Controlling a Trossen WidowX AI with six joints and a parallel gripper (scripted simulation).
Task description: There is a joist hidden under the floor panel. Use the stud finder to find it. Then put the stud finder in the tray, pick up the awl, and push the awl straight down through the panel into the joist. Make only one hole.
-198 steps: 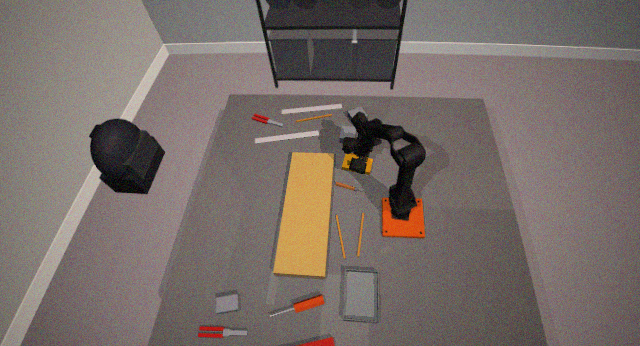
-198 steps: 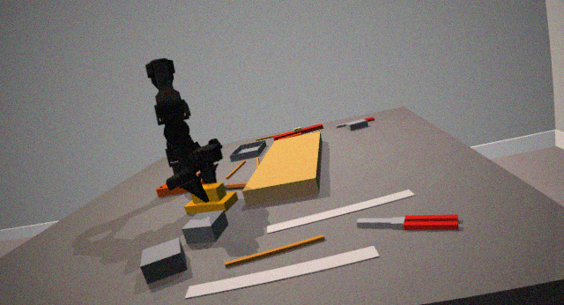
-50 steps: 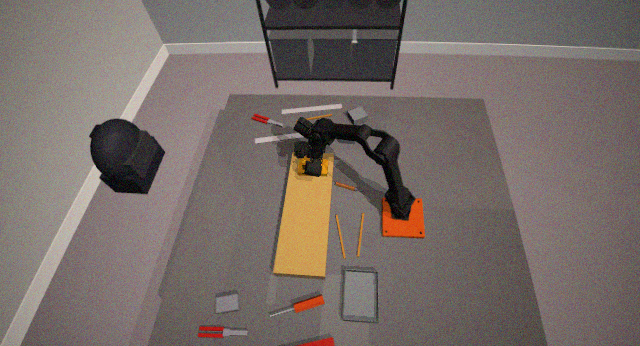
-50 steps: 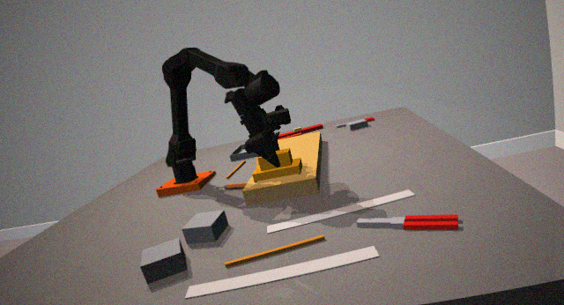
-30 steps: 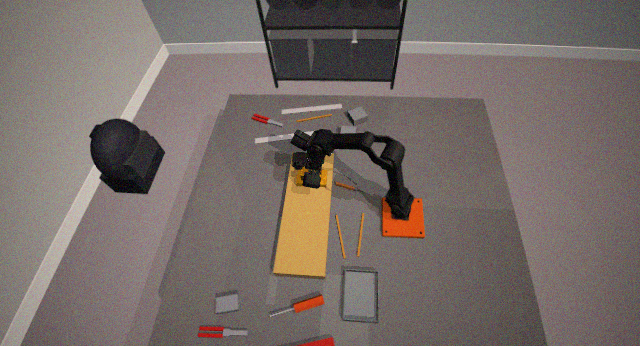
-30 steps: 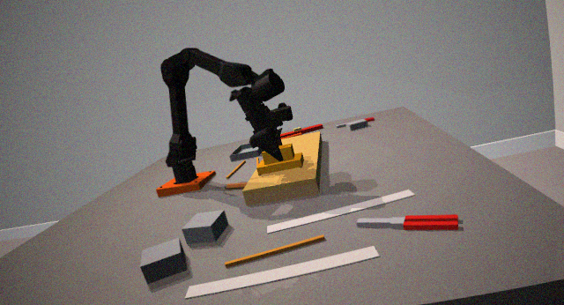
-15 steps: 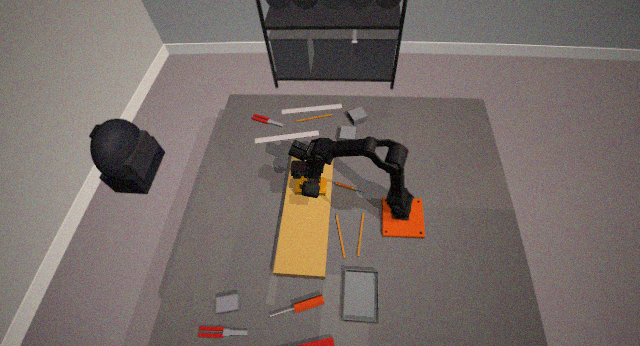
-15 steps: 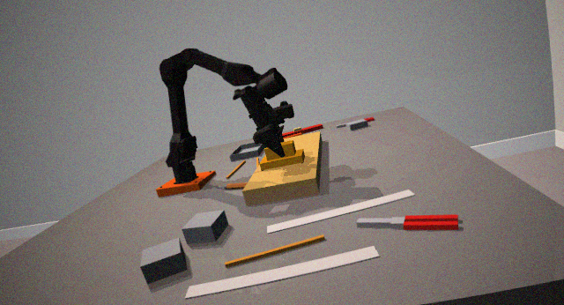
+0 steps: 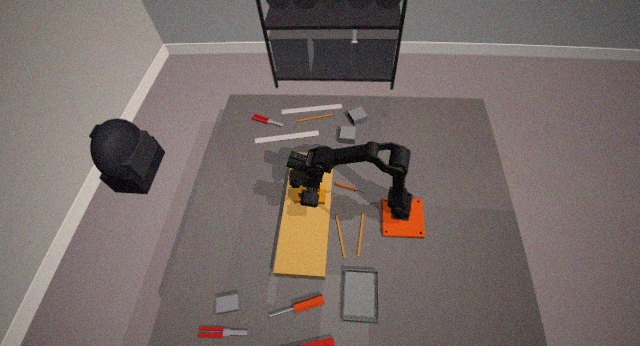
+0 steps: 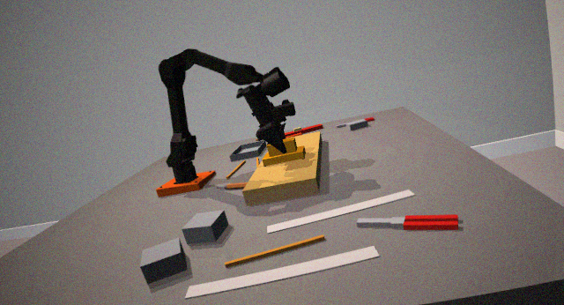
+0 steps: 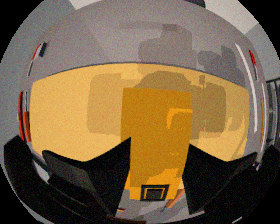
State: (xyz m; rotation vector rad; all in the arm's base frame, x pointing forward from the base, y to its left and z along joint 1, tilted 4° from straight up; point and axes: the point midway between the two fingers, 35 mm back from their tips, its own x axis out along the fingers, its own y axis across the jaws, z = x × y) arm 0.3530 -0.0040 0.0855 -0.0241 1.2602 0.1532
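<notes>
Now: the indicator window 40 mm behind my gripper tip and 30 mm above it. Round my gripper tip: grey tray (330 mm to the left, 260 mm behind, 50 mm below); then awl (170 mm behind, 80 mm to the right, 60 mm below); then stud finder (20 mm behind, 20 mm above).
</notes>
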